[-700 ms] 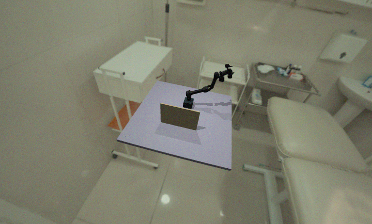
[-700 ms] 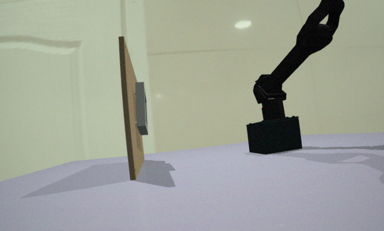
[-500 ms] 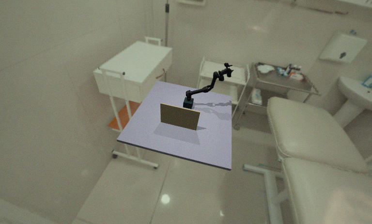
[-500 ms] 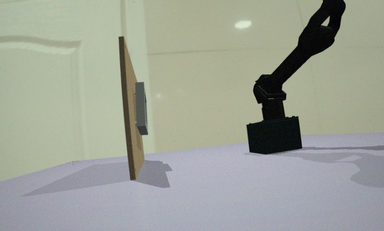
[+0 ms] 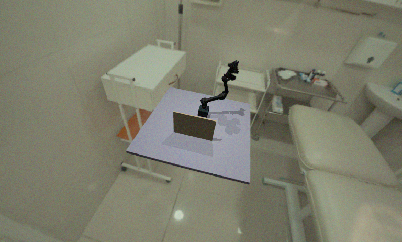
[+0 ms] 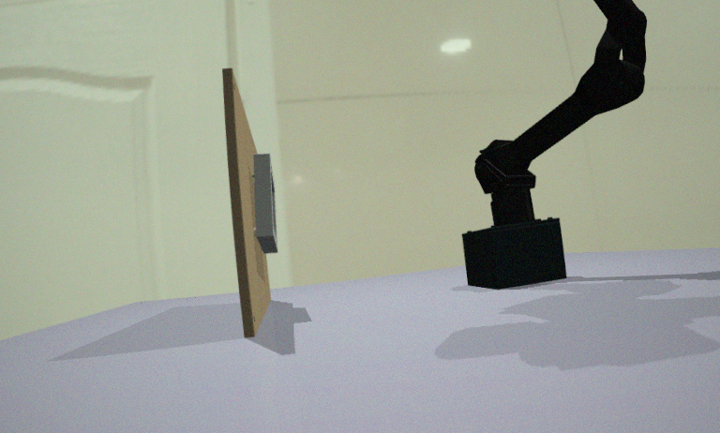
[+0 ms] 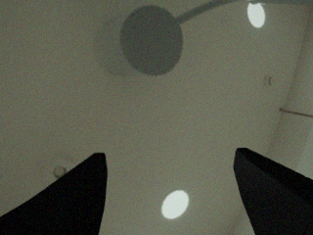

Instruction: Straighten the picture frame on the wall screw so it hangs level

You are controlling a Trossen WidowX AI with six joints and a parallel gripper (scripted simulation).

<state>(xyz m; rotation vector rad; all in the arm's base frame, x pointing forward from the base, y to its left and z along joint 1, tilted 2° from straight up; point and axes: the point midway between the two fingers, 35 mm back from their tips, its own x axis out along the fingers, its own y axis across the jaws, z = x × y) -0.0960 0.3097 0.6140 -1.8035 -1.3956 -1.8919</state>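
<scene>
My gripper tip is now 510 mm short of the picture frame, 410 mm to the left of it and 580 mm above it. Round my gripper tip: wall board 520 mm ahead, 410 mm to the right, 590 mm below.
</scene>
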